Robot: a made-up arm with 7 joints.
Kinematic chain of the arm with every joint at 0, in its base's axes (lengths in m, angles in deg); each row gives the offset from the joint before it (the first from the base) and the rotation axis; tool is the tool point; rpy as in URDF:
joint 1: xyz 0 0 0.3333 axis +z
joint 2: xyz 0 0 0 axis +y
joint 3: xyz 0 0 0.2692 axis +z
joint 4: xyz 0.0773 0 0 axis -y
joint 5: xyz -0.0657 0 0.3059 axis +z
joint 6: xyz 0 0 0 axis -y
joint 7: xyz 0.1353 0 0 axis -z
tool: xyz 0 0 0 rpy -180 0 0
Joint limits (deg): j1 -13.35..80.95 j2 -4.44..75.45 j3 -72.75..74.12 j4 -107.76..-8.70 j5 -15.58..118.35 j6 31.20..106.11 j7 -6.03..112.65
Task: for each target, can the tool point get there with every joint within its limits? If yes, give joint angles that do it. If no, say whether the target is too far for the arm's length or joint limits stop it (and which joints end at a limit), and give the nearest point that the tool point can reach.
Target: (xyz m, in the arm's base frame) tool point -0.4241 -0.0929 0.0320
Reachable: no: joint limits stop it (at a limit: joint 1, joint 2, joint 4, joint 6) | nearest point -0.3271 0.2134 0.1451 | short by 0.341 m
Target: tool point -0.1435 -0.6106 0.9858
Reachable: no: too far | nearest point -0.0451 -0.4305 0.8648 | short by 0.238 m
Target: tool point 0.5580 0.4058 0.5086
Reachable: yes | joints 35.30 62.90 -19.99 -17.35 86.06 62.49 98.78
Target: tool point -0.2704 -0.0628 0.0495
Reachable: no: joint limits stop it (at a limit: joint 1, joint 2, joint 4, joint 6) | nearest point -0.2706 0.2221 0.0776 | short by 0.286 m
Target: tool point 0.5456 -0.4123 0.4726
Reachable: yes | joints -6.06 55.38 -58.17 -57.73 15.11 90.60 102.66
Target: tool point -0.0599 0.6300 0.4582
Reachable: yes | joints 55.01 44.34 56.68 -72.52 15.26 72.94 12.00
